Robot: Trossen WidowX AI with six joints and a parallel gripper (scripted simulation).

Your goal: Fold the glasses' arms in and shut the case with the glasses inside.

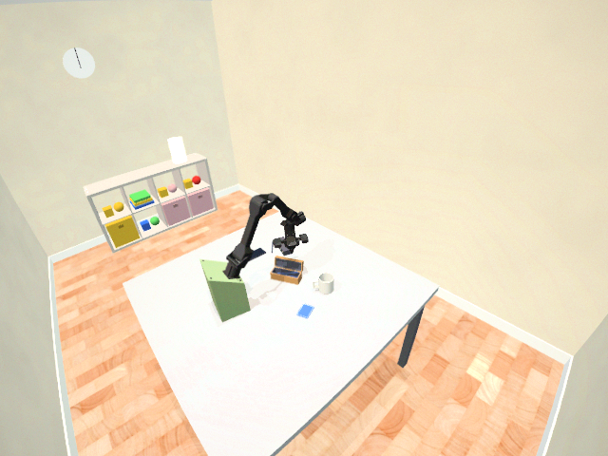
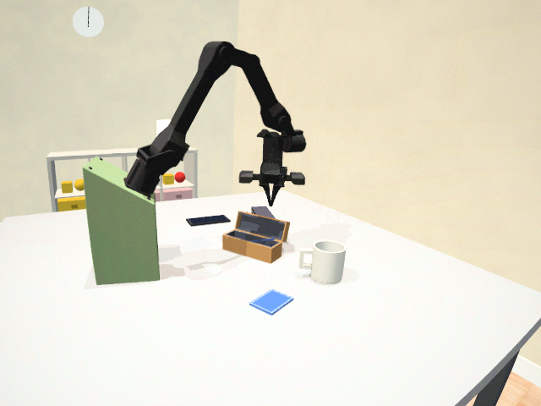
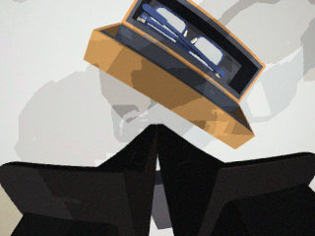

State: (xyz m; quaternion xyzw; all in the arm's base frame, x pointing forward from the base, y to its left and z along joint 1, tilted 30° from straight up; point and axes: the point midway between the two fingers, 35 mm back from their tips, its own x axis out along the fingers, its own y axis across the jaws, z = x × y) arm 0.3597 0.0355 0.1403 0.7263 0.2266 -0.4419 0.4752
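Now: the glasses case lid 30 mm behind my hand and 90 mm below it. The rest, counted from my hand: dark block (100 mm ahead, 210 mm to the left, 140 mm below); wooden glasses case (50 mm behind, 10 mm to the right, 110 mm below); white mug (20 mm ahead, 240 mm to the right, 120 mm below).
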